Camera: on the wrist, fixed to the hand. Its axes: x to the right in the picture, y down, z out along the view.
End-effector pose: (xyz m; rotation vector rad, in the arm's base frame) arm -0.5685 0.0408 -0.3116 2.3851 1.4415 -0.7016
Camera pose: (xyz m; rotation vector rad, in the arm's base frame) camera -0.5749 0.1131 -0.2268 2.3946 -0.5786 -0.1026
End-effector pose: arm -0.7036 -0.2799 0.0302 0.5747 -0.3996 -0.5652
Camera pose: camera -0.6624 -0.2721 -0.0732 -0.0316 -0.6671 0.9183
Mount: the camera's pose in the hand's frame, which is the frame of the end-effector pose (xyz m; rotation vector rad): 0.0070 -0.0414 -0.1034 -0.1725 -0.0111 1.5889
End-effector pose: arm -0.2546 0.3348 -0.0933 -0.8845 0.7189 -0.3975
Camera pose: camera -0.3244 0.2487 -0.1065 -0.2557 1.2192 1.0892
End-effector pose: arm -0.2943 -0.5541 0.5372 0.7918 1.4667 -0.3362
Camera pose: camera -0.3981 -0.5141 0.5281 1.5185 0.4896 0.9635
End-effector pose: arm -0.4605 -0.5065 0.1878 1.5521 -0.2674 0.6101
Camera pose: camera -0.4552 -0.4004 0.1535 0.9046 -1.5648 1.7030
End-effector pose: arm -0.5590 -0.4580 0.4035 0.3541 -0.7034 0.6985
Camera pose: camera -0.4782 -0.4312 0.3313 -0.4772 -0.9835 2.1015
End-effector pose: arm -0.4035 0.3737 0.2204 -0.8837 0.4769 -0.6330
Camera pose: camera -0.4754 0.2917 0.1965 -0.4265 1.0285 0.8757
